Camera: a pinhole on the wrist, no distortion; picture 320 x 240 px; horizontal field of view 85.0 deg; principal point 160.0 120.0 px. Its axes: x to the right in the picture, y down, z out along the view. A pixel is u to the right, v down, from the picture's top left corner.
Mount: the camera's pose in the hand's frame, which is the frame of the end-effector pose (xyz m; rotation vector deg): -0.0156 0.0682 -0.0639 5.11 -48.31 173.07
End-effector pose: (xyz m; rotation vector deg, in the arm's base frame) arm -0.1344 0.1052 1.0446 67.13 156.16 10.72
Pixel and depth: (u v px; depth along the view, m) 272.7 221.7 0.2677
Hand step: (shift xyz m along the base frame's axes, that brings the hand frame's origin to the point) -0.0067 -0.2648 -0.1103
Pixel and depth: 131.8 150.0 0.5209
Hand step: -0.1928 -0.1046 -0.3827
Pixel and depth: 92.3 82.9 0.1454
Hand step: -0.0042 0.0529 -0.0730
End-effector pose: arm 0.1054 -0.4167 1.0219 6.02 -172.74 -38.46
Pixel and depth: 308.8 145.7 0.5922
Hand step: 0.4778 -0.0707 -0.5369
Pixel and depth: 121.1 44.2 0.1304
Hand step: -0.0290 0.0747 -0.0462
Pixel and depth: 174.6 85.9 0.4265
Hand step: 0.0088 0.0739 -0.3481
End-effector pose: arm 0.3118 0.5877 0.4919 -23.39 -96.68 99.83
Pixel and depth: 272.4 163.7 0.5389
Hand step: 0.1030 -0.4999 0.2842
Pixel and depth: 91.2 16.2 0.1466
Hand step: -0.1202 -0.0407 -0.0419
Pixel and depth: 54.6 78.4 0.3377
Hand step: -0.3057 -0.0607 0.1101
